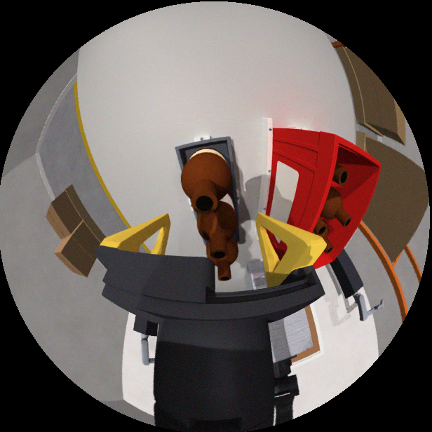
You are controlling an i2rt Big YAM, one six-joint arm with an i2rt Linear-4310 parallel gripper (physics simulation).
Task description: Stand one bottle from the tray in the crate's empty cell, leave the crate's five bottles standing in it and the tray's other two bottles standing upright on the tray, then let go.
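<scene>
My gripper (212,217) is open and empty, its yellow fingers apart on either side of the row of tray bottles as seen from above. Three brown bottles stand in a row on the dark grey tray (231,160): the far bottle (206,172) looks largest, the middle bottle (224,214) is partly hidden behind it, and the near bottle (226,257) shows its neck toward the gripper body. The red crate (307,157) stands to the right. Several brown bottles show inside it, such as one bottle (341,175) and another bottle (334,204). Its wall hides its other cells, and the empty cell cannot be made out.
A white upright strip (267,150) runs along the crate's left side. A grey metallic plate (292,332) lies at the lower right beside the arm. Cardboard boxes (75,245) (395,195) are off at the left and right. An orange rail (387,265) passes beyond the crate.
</scene>
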